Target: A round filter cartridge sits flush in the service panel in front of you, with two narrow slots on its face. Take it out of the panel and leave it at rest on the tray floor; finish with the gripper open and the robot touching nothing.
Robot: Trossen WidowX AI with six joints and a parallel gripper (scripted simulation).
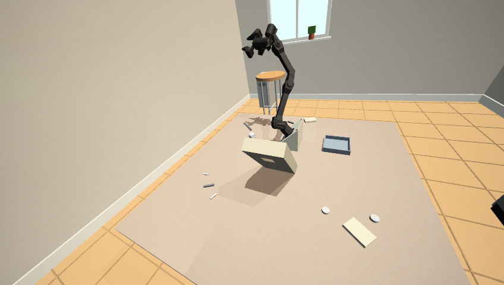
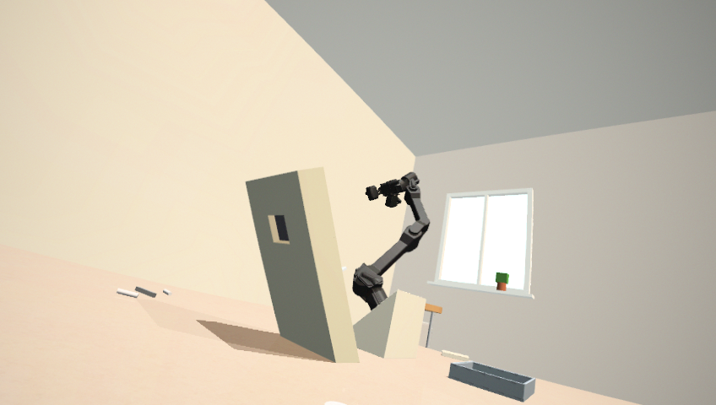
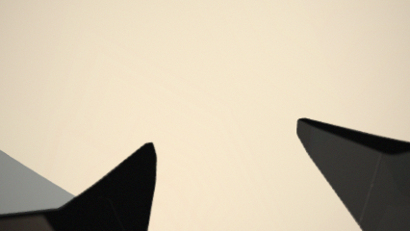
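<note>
Right now the filter cartridge is 61 cm ahead of my gripper tip, 39 cm to the left of it and 39 cm below it. Also, from my gripper tip: cream service panel 56 cm ahead, 47 cm below, 39 cm to the left; then grey-blue tray 67 cm to the left, 61 cm below, 18 cm ahead.
</note>
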